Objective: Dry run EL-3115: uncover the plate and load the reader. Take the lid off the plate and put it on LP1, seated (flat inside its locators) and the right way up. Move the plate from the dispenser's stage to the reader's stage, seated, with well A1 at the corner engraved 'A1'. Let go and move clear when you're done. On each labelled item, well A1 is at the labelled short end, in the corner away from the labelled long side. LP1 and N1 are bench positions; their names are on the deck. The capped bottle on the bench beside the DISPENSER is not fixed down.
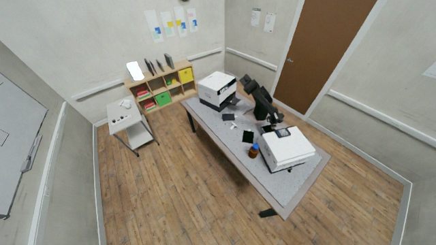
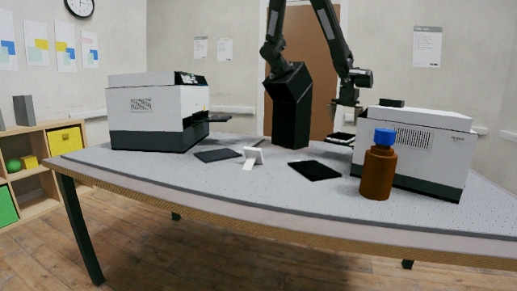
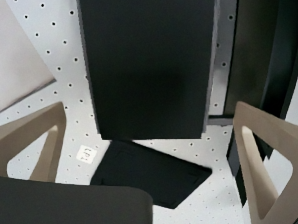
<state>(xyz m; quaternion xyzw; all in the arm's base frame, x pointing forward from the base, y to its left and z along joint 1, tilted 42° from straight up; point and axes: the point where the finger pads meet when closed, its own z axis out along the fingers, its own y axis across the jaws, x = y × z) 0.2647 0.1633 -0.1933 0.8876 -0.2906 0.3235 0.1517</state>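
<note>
The white well plate is 7 cm below my hand.
</note>
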